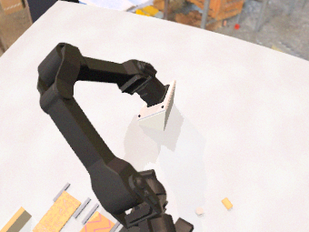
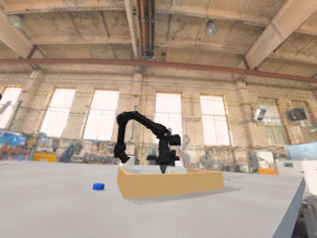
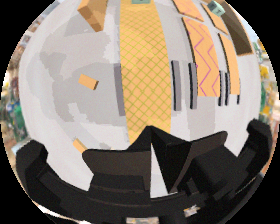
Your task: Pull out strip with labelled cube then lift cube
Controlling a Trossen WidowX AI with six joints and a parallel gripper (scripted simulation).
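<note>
Right now my gripper tip is 10 cm short of the yellow strip and 3 cm to the left of it. Round my gripper tip: blue disc (37 cm to the right, 16 cm ahead).
</note>
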